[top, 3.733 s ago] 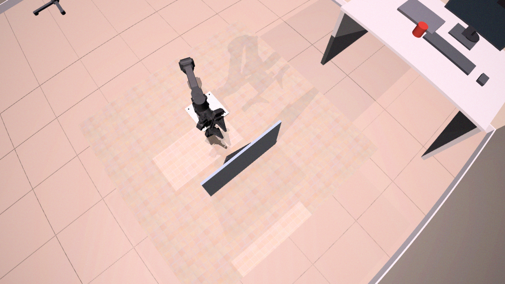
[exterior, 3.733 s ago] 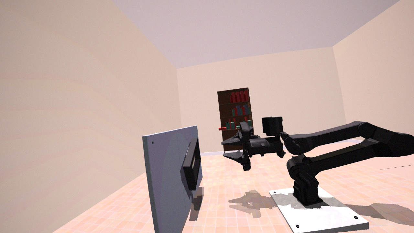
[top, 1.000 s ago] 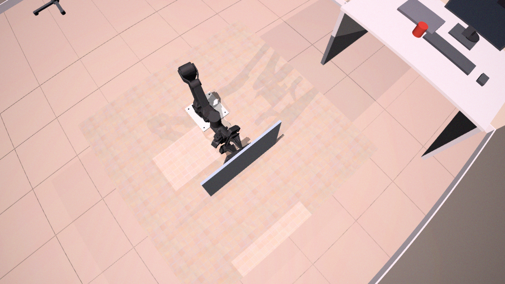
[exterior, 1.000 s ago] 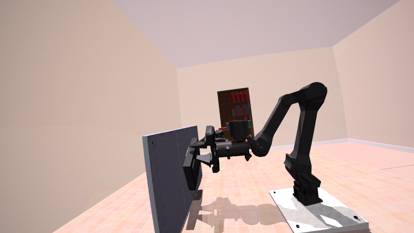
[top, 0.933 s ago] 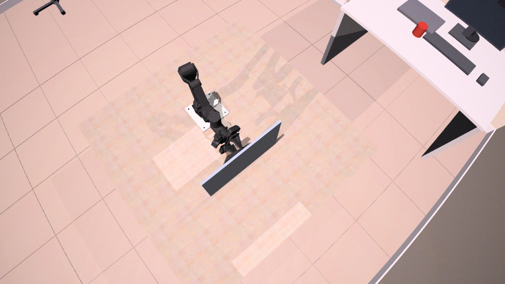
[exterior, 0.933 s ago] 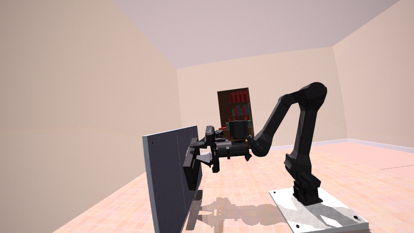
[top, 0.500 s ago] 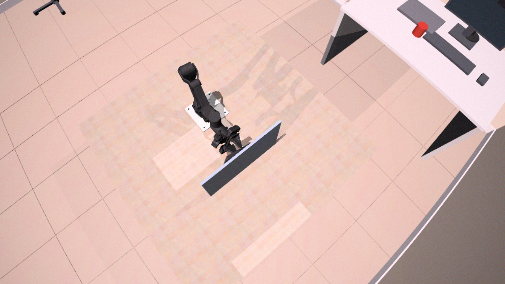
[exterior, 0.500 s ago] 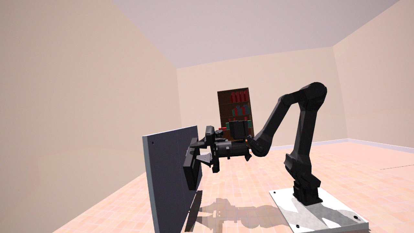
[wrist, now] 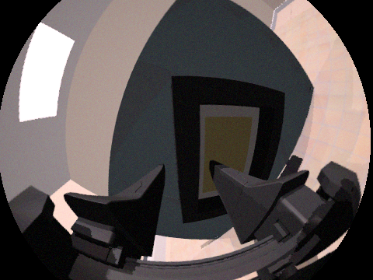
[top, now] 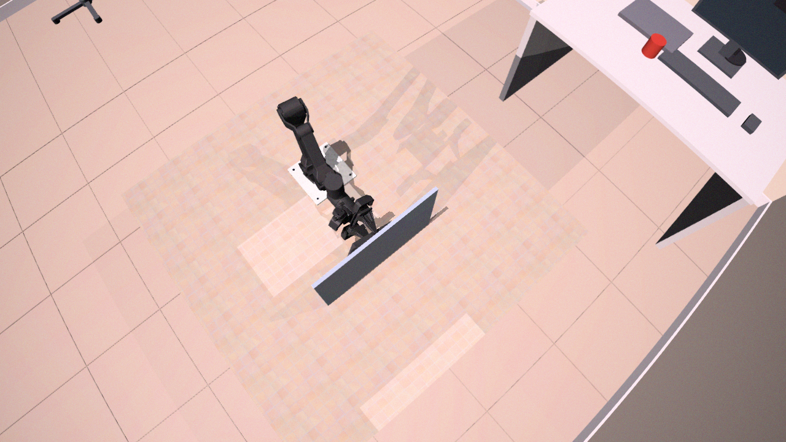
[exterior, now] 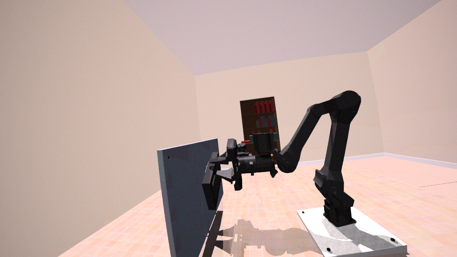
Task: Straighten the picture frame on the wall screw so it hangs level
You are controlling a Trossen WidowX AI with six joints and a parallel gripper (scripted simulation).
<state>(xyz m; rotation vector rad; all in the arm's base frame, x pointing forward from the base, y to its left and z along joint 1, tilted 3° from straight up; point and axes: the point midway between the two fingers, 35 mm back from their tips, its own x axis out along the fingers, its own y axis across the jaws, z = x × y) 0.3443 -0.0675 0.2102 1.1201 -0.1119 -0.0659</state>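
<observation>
Now: gripper tip 50 mm above the picture frame, 20 mm to the left of it and 10 mm short of it. From my gripper tip the other things lie so: wall panel 50 mm below, 20 mm ahead, 10 mm to the right.
</observation>
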